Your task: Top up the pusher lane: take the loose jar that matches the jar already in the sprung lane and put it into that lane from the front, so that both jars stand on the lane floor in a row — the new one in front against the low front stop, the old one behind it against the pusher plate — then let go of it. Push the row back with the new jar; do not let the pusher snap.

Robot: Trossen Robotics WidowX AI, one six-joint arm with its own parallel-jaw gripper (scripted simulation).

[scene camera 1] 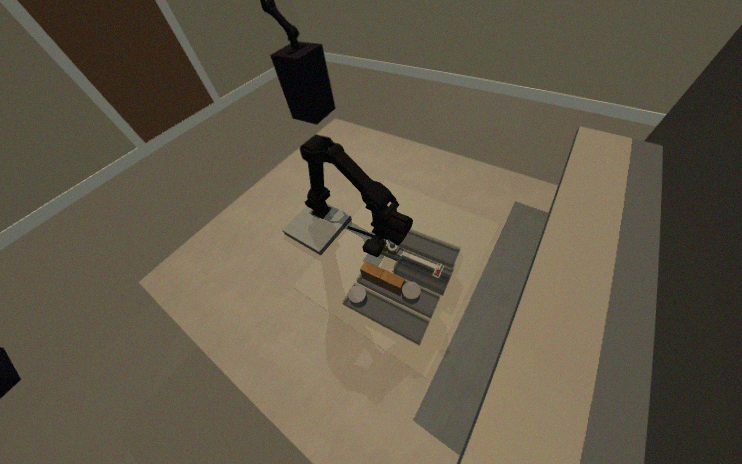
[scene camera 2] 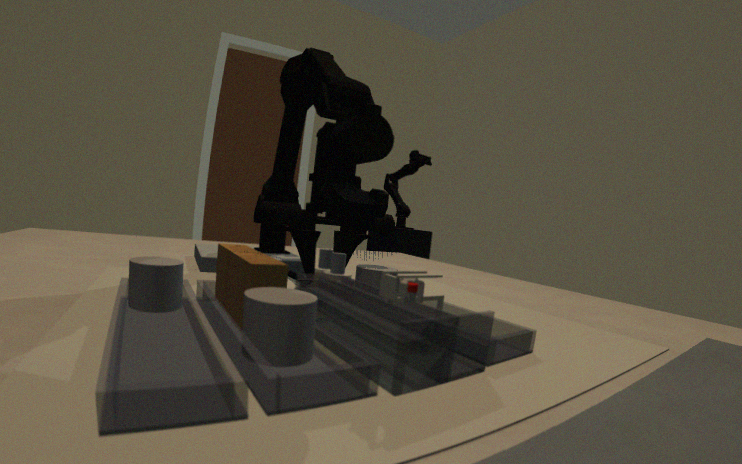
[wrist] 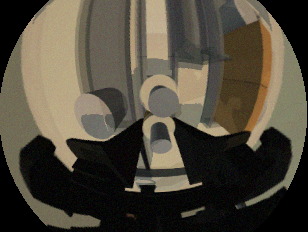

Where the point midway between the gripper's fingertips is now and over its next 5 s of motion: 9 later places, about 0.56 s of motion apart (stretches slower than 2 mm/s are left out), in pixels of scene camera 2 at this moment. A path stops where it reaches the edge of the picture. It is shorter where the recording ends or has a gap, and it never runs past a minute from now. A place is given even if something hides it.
My gripper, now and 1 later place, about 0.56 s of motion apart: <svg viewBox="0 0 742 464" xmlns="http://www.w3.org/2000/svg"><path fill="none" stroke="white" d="M323 281L324 269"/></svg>
